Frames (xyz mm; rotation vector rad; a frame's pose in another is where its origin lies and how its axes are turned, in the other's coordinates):
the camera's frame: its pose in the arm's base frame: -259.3 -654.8 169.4 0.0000 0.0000 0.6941
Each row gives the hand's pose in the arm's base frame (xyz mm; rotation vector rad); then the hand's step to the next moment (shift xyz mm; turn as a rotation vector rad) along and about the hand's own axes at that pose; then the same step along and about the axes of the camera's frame.
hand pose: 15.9 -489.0 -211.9 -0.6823 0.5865 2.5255
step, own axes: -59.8 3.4 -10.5 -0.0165 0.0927 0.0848
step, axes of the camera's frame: 19.9 -51.4 25.7 -0.0746 0.0138 0.1015
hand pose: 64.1 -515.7 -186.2 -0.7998 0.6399 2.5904
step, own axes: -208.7 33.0 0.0 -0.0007 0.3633 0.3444
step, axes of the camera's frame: 69.4 -146.9 135.0 -0.3224 0.1038 0.3686
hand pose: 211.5 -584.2 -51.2 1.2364 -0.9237 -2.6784
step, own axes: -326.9 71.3 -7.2 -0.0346 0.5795 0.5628
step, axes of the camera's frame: 183.2 -113.1 256.2 -0.4938 0.1694 0.6174
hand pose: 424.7 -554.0 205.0 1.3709 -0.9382 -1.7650
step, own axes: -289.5 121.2 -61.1 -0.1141 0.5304 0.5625
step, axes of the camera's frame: 214.5 59.4 229.5 -0.4261 0.2336 0.6120
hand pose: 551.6 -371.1 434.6 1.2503 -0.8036 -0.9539
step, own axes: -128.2 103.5 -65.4 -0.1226 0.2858 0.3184
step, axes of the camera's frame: 112.4 100.3 93.5 -0.2274 0.1888 0.3327
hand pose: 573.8 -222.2 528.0 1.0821 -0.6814 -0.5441
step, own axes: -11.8 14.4 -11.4 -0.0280 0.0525 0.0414
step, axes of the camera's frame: 14.3 14.9 7.1 -0.0259 0.0400 0.0546
